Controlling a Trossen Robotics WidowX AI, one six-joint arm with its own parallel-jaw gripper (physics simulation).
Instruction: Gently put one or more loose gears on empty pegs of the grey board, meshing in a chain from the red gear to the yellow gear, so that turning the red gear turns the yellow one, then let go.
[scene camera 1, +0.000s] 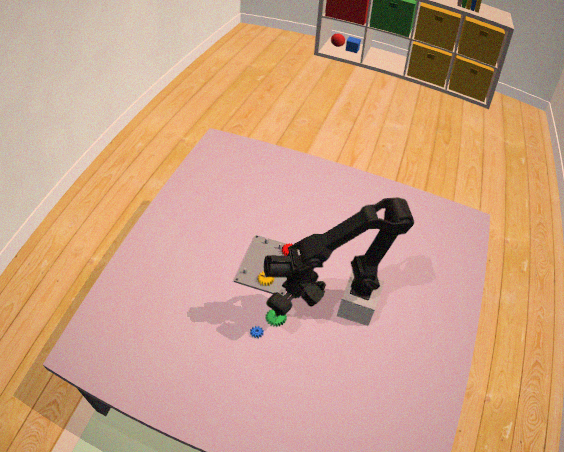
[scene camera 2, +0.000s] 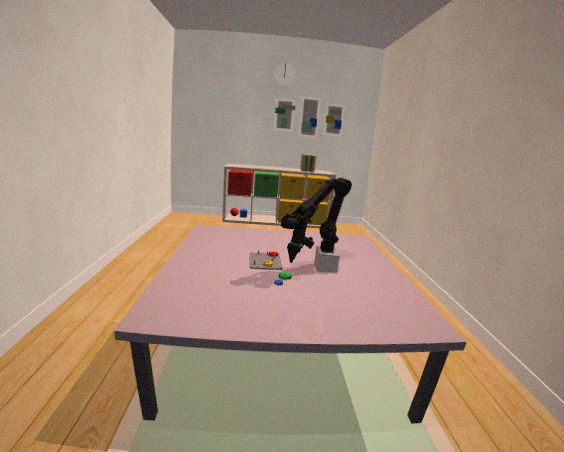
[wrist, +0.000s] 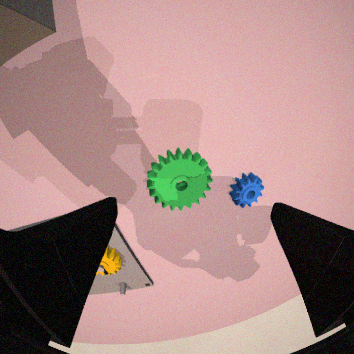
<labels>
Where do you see my gripper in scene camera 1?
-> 286, 306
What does the green gear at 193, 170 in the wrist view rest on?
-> The table.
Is my gripper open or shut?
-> Open.
</labels>
